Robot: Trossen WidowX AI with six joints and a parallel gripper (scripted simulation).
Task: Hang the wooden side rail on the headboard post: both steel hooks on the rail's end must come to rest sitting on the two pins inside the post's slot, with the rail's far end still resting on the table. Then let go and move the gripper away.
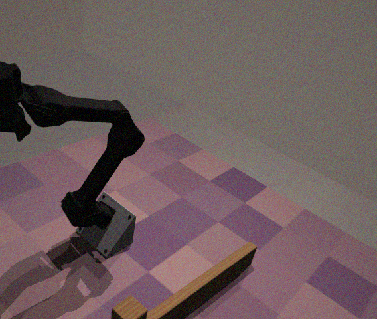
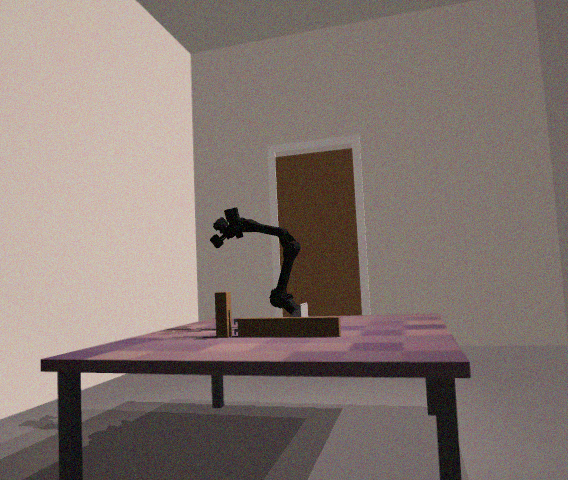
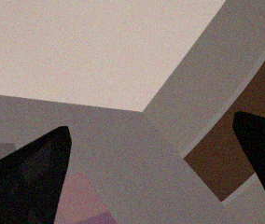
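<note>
Right now my gripper tip is 45 cm short of the upright headboard post, 17 cm to the right of it and 37 cm above it.
</note>
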